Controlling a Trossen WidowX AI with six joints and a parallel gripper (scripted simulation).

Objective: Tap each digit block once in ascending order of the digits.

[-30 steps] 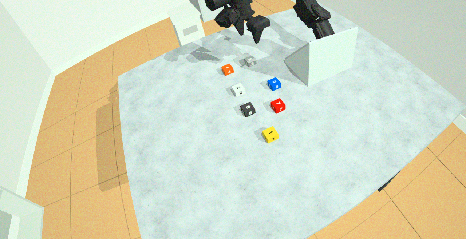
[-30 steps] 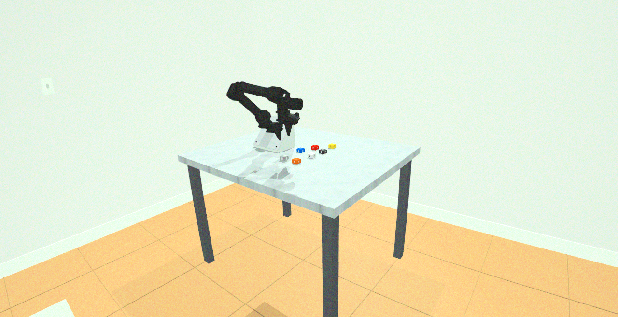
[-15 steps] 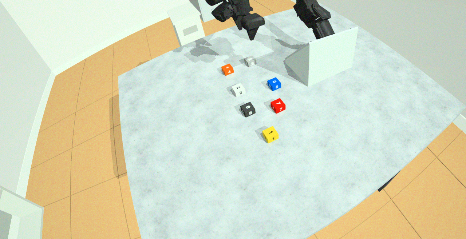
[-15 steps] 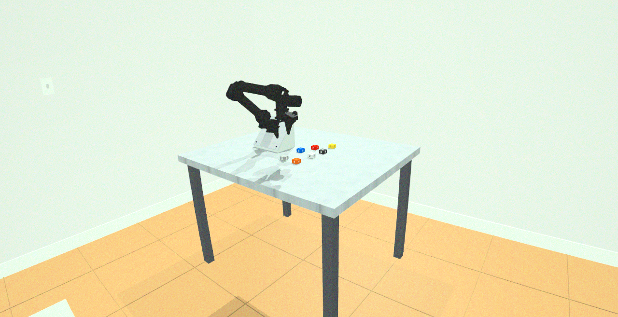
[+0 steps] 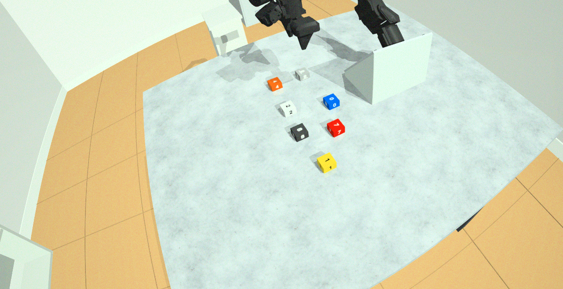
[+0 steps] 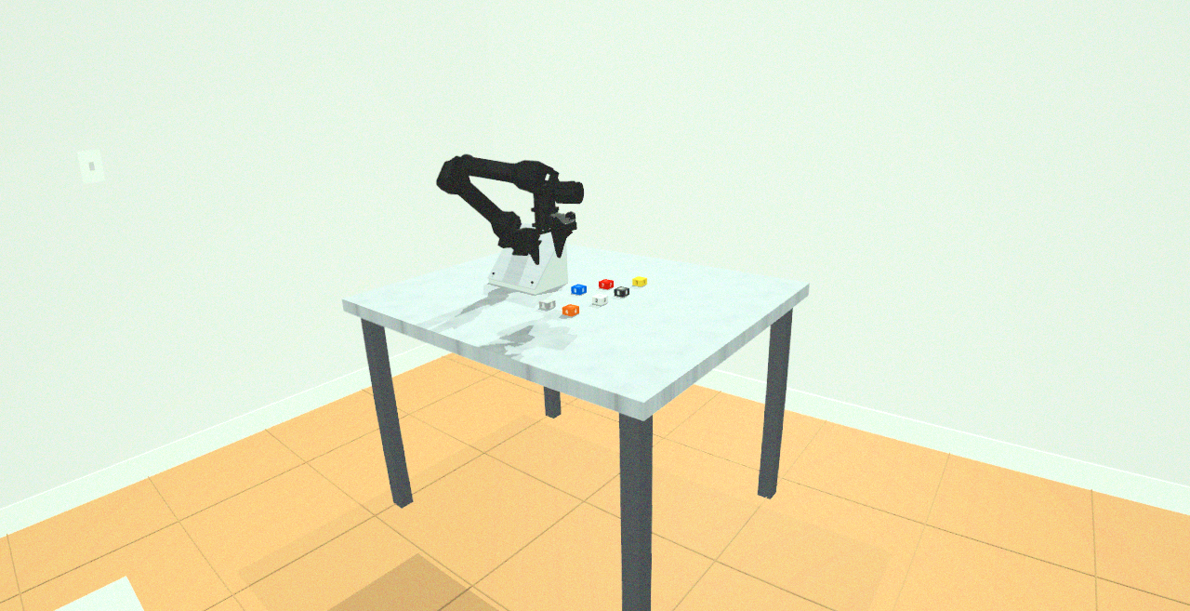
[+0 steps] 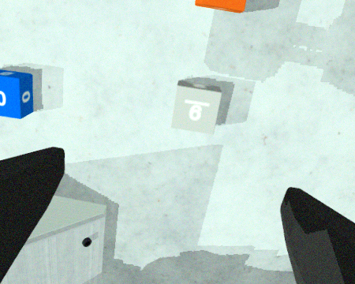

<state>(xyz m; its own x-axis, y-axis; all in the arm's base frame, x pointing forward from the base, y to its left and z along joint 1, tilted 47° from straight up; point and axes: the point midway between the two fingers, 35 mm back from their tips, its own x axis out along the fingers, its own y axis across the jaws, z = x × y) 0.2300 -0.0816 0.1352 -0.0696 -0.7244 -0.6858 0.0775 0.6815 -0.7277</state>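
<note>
Right now my gripper tip is 14 cm to the right of the blue block, 12 cm above it and 1 cm past it. Round my gripper tip: orange block: 12 cm below, 8 cm ahead, 2 cm to the right; grey block: 12 cm below, 1 cm to the right; white block: 12 cm below, 10 cm to the left, 10 cm ahead.
</note>
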